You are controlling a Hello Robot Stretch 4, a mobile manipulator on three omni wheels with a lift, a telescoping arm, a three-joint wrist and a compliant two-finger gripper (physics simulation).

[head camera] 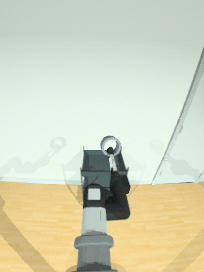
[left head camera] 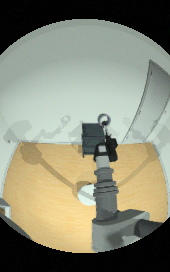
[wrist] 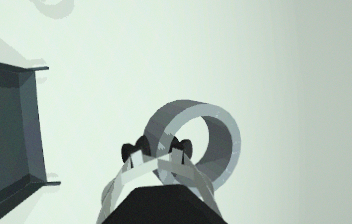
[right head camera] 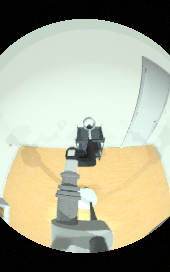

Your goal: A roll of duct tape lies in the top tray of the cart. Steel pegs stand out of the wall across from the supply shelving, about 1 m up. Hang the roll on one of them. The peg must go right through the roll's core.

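Seen in the pictures: gripper, fingertip midpoint: [head camera: 109,150] [left head camera: 102,122] [wrist: 157,147] [right head camera: 88,126]; robot's base, origin of the base link: [left head camera: 88,193] [right head camera: 84,197].
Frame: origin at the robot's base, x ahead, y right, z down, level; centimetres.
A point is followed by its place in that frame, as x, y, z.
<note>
The grey roll of duct tape [head camera: 103,142] @[55.6, 4.3, -121.8] [left head camera: 98,118] @[56.2, 3.5, -120.3] [right head camera: 84,121] @[55.4, 5.1, -121.5] [wrist: 162,117] @[55.6, 4.6, -115.6] is held up in front of the pale wall, its open core showing in all views. My gripper [head camera: 110,150] @[58.3, 8.2, -114.9] [left head camera: 104,123] @[58.3, 8.2, -114.9] [right head camera: 89,126] @[58.3, 8.2, -114.9] [wrist: 157,147] @[58.3, 8.2, -114.9] is shut on the near side of the roll's ring, one fingertip outside and one inside the core. The dark cart [head camera: 95,160] @[105.2, 1.4, -63.5] [left head camera: 92,130] @[101.8, 6.7, -63.5] [right head camera: 100,132] @[105.2, 30.0, -63.6] [wrist: 31,125] @[115.5, 8.6, -67.0] stands by the wall, lower than the roll; in the wrist view its top tray is at the left. The steel pegs do not show in these views.
A grey door-like panel [head camera: 187,135] @[117.3, 113.7, -91.6] [left head camera: 150,100] @[117.2, 119.1, -131.4] [right head camera: 149,100] @[117.1, 124.0, -131.2] is on the right. A white round object [left head camera: 86,196] @[-3.4, -5.0, -18.7] [right head camera: 89,196] @[3.3, 8.5, -18.7] is low on the wooden floor [head camera: 50,210] @[80.5, -55.8, 2.7], partly behind the arm. Shadows of the arm and roll lie on the wall.
</note>
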